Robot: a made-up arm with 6 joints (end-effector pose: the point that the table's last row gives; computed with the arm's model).
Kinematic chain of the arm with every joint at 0, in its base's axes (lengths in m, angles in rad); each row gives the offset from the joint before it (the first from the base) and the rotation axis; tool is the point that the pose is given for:
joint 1: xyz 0 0 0.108 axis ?
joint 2: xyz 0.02 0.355 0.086 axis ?
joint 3: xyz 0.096 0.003 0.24 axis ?
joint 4: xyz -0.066 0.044 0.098 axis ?
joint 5: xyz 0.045 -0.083 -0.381 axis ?
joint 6: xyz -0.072 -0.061 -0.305 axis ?
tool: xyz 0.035 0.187 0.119
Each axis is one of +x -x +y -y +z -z.
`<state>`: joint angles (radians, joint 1 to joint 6).
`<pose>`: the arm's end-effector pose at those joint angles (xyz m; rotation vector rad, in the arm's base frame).
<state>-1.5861 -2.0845 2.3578 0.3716 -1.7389 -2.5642</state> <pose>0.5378 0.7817 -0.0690 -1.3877 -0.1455 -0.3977</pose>
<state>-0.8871 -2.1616 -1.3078 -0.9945 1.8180 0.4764</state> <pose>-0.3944 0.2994 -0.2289 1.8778 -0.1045 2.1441</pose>
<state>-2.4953 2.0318 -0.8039 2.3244 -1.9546 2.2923</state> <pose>0.3571 -0.4303 0.1590 0.6048 0.3870 1.9485</pose>
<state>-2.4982 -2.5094 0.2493 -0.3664 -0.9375 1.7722</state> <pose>0.0646 -0.4977 0.0801 1.4579 1.4074 -1.5070</pose>
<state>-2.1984 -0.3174 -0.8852 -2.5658 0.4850 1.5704</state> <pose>-0.1108 0.1012 0.1698 -0.9964 1.0911 0.8721</pose>
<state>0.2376 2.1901 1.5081 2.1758 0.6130 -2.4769</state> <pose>-0.5536 -0.1008 0.3172 -0.0167 -2.4403 1.3836</pose>
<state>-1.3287 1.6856 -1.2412 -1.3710 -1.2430 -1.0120</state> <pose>0.5408 0.2578 -0.2723 0.6232 -0.4595 -0.5465</pose>
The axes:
joint 1: +x
joint 2: +z
joint 3: +x
joint 4: -z
joint 5: -z
joint 6: -y

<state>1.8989 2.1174 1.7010 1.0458 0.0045 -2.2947</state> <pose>-0.6114 -0.4467 0.0328 1.7088 -1.1741 -2.3308</pose>
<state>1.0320 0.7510 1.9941 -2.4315 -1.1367 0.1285</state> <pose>-0.1499 -0.0895 1.0432 0.0807 2.3408 0.0365</pose>
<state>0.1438 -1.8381 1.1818 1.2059 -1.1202 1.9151</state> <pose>0.6530 0.3716 0.3703 1.0847 1.7773 2.2139</pose>
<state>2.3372 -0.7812 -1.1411 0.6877 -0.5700 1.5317</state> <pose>-0.4145 -0.1069 0.2077 0.7876 -0.5069 -0.7023</pose>
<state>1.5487 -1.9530 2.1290 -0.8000 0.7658 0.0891</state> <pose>0.2940 -0.6902 0.2939 -1.4395 0.6912 2.3600</pose>
